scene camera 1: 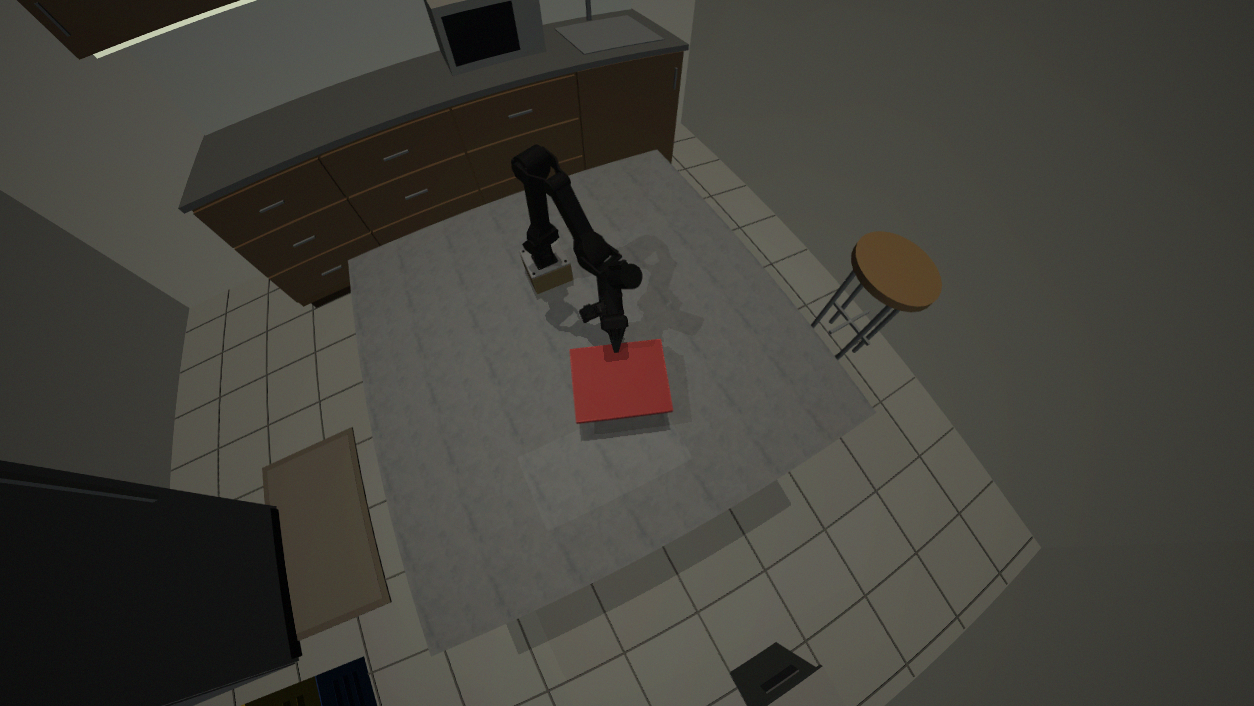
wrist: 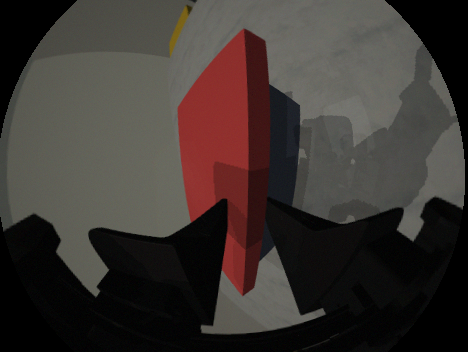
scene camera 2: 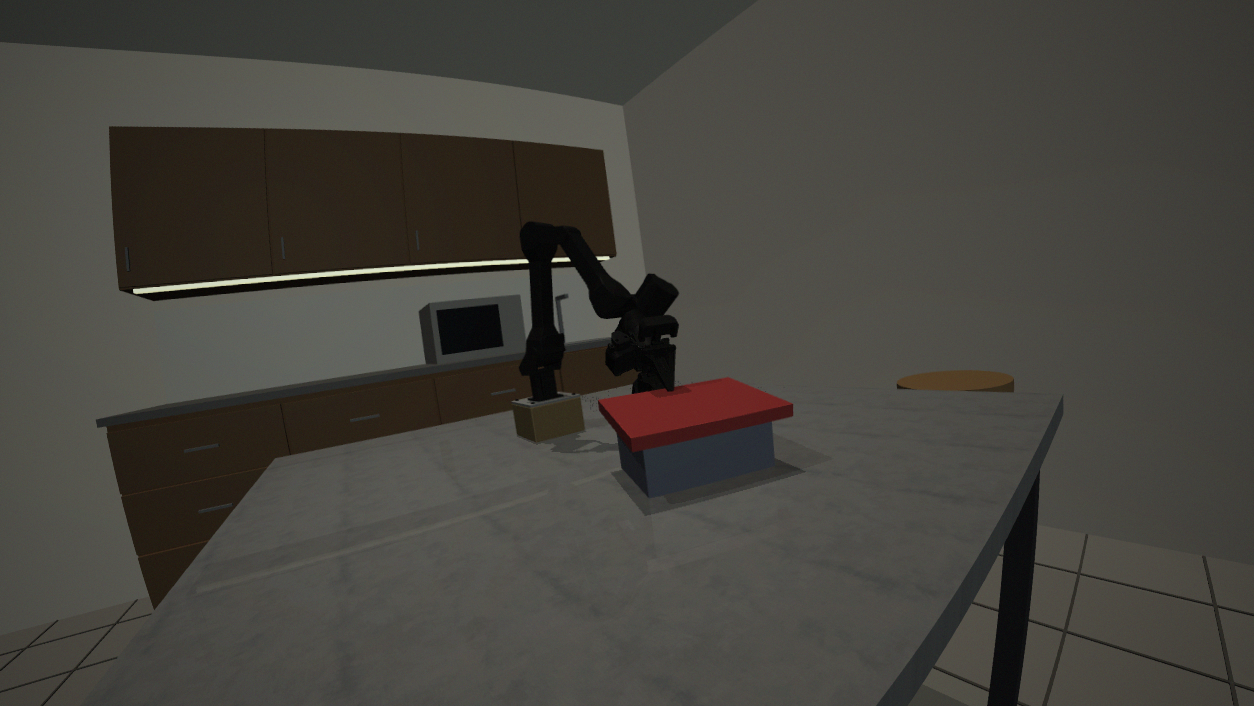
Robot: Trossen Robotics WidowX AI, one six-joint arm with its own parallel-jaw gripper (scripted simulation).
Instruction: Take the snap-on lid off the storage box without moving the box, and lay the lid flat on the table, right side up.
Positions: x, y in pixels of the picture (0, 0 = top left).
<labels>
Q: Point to a red lid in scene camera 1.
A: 632, 383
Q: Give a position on a red lid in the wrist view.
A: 224, 125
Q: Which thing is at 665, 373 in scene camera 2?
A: My gripper.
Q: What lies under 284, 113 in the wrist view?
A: A storage box.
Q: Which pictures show the red lid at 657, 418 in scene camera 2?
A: Scene camera 1, the wrist view and scene camera 2: all of them.
</labels>
